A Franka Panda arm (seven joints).
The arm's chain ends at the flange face. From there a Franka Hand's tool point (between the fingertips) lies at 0.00 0.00 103.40 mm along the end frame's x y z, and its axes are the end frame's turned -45 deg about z.
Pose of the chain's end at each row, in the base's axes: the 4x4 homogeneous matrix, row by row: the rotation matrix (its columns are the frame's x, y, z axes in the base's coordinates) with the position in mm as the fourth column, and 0 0 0 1 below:
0.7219, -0.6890, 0.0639, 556.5; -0.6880, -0.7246, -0.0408, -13.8; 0.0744, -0.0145, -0.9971, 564.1; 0, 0, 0, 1
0.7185, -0.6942, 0.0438, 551.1; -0.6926, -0.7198, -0.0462, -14.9; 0.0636, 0.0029, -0.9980, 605.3; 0, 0, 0, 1
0.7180, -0.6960, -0.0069, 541.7; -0.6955, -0.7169, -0.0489, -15.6; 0.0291, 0.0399, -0.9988, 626.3; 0, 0, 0, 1
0.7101, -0.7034, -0.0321, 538.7; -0.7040, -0.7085, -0.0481, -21.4; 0.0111, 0.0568, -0.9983, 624.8; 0, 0, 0, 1
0.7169, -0.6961, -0.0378, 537.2; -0.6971, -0.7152, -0.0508, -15.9; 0.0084, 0.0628, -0.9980, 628.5; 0, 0, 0, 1
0.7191, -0.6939, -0.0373, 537.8; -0.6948, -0.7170, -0.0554, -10.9; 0.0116, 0.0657, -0.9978, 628.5; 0, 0, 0, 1
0.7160, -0.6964, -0.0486, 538.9; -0.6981, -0.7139, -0.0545, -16.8; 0.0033, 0.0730, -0.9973, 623.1; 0, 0, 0, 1
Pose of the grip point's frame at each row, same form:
0.9977, 0.0233, 0.0639, 563.1; 0.0259, -0.9989, -0.0408, -18.0; 0.0629, 0.0424, -0.9971, 461.0; 0, 0, 0, 1
0.9989, 0.0172, 0.0438, 555.6; 0.0192, -0.9987, -0.0462, -19.7; 0.0429, 0.0470, -0.9980, 502.1; 0, 0, 0, 1
0.9998, 0.0156, -0.0069, 541.0; 0.0151, -0.9987, -0.0489, -20.7; -0.0076, 0.0488, -0.9988, 523.0; 0, 0, 0, 1
0.9995, 0.0047, -0.0321, 535.4; 0.0032, -0.9988, -0.0481, -26.4; -0.0323, 0.0480, -0.9983, 521.6; 0, 0, 0, 1
0.9991, 0.0147, -0.0378, 533.3; 0.0128, -0.9986, -0.0508, -21.2; -0.0385, 0.0503, -0.9980, 525.3; 0, 0, 0, 1
0.9991, 0.0178, -0.0373, 533.9; 0.0157, -0.9983, -0.0554, -16.6; -0.0383, 0.0547, -0.9978, 525.3; 0, 0, 0, 1
0.9987, 0.0139, -0.0486, 533.9; 0.0112, -0.9984, -0.0545, -22.4; -0.0493, 0.0540, -0.9973, 520.0; 0, 0, 0, 1

